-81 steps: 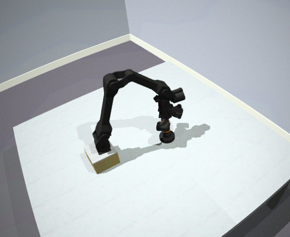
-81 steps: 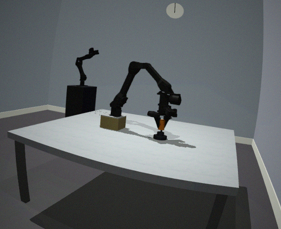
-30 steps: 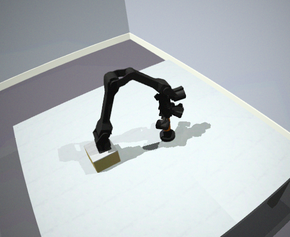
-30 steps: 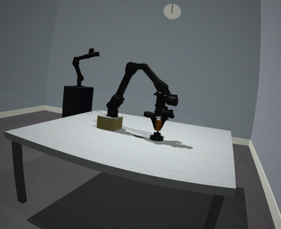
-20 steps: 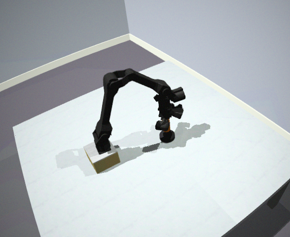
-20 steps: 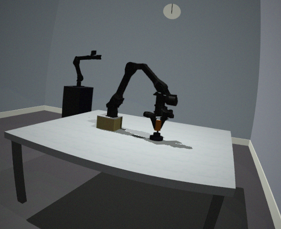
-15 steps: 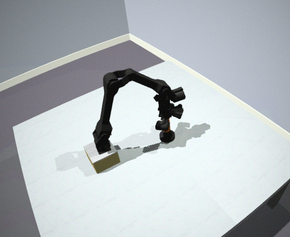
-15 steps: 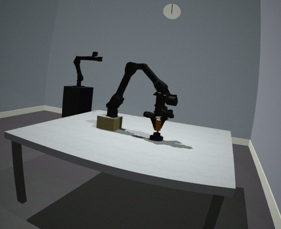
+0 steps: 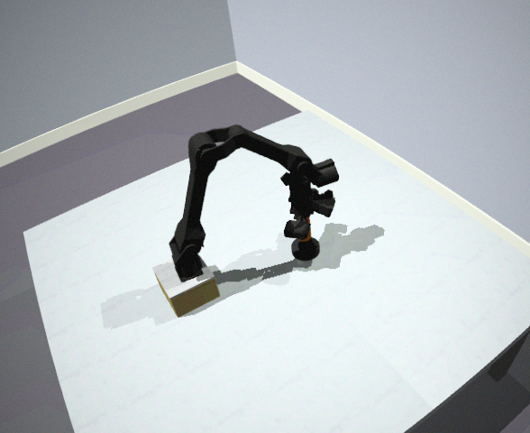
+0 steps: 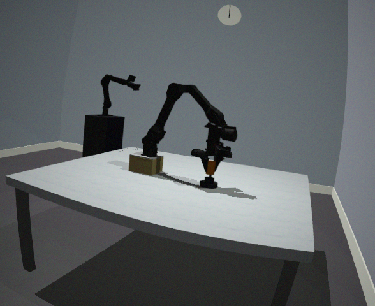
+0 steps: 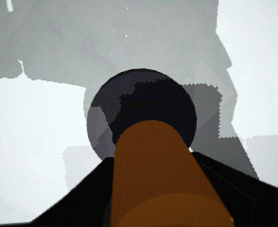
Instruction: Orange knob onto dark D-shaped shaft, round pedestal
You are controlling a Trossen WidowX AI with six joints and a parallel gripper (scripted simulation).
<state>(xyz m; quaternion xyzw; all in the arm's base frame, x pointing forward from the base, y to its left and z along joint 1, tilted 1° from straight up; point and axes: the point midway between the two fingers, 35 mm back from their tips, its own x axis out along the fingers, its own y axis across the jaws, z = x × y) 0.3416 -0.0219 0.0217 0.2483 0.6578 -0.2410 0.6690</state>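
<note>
Right now the orange knob is 2 cm above my gripper tip. The rest, counted from my gripper tip: dark round pedestal (4 cm below).
</note>
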